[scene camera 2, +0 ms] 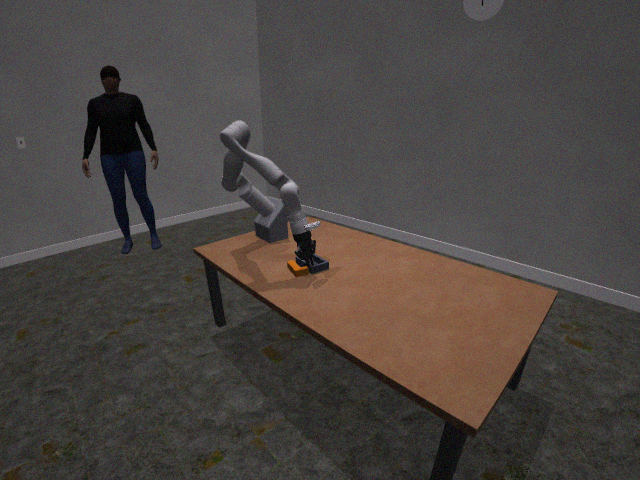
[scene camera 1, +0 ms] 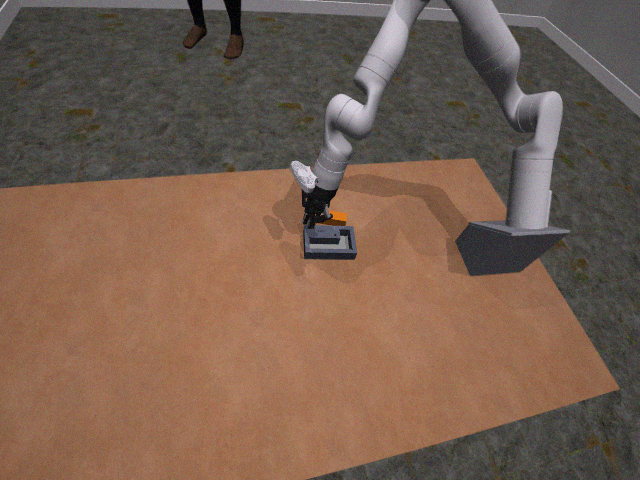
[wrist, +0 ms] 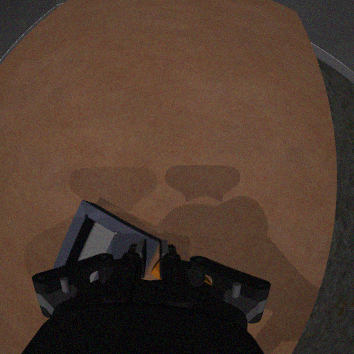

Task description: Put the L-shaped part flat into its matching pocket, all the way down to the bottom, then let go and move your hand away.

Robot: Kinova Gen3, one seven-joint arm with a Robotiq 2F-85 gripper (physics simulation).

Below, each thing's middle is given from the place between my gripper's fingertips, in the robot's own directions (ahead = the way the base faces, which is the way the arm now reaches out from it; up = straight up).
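You'd find the pocket block (scene camera 1: 321,242) 5 cm to the left of my hand and 6 cm behind it, and it's also 2 cm below it.
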